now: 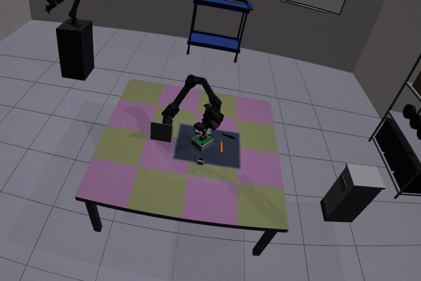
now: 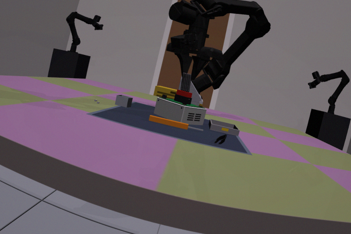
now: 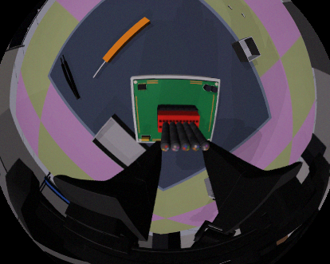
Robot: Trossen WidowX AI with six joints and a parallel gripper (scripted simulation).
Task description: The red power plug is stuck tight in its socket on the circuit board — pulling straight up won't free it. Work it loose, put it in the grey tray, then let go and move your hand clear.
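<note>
Now: the red power plug 4 cm below my gripper tip. From my gripper tip the other things lie so: dark mat: 13 cm below, 5 cm ahead.
</note>
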